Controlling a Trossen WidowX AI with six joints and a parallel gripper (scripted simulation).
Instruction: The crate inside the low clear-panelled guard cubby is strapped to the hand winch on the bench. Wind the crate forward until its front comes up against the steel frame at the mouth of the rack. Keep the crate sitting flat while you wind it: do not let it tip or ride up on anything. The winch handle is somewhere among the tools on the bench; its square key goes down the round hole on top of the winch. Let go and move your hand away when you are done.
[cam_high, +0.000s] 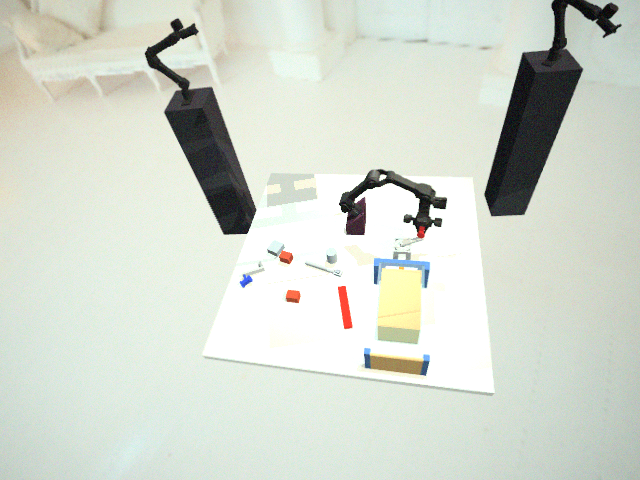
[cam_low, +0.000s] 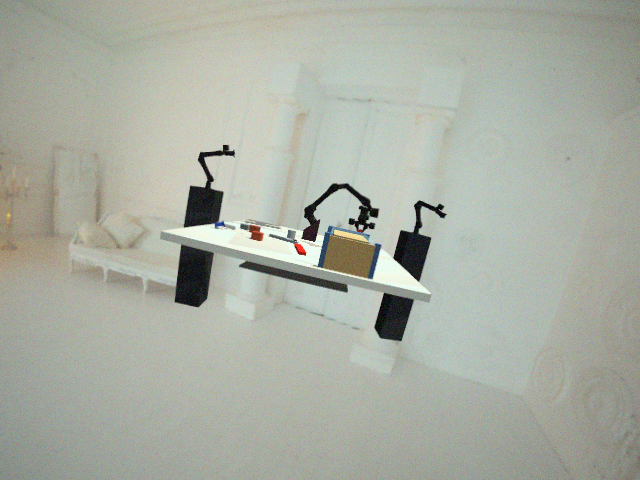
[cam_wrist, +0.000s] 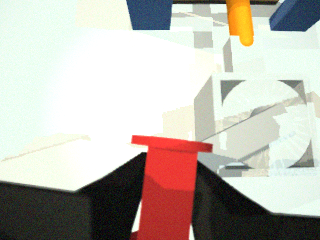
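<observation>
Right now my gripper tip is 3 cm to the left of the red-knobbed winch handle and 3 cm above it. The rest, counted from my gripper tip: red grip (2 cm behind); then hand winch (10 cm to the right, 10 cm below); then blue steel frame (18 cm ahead, 11 cm to the right, 3 cm below).
</observation>
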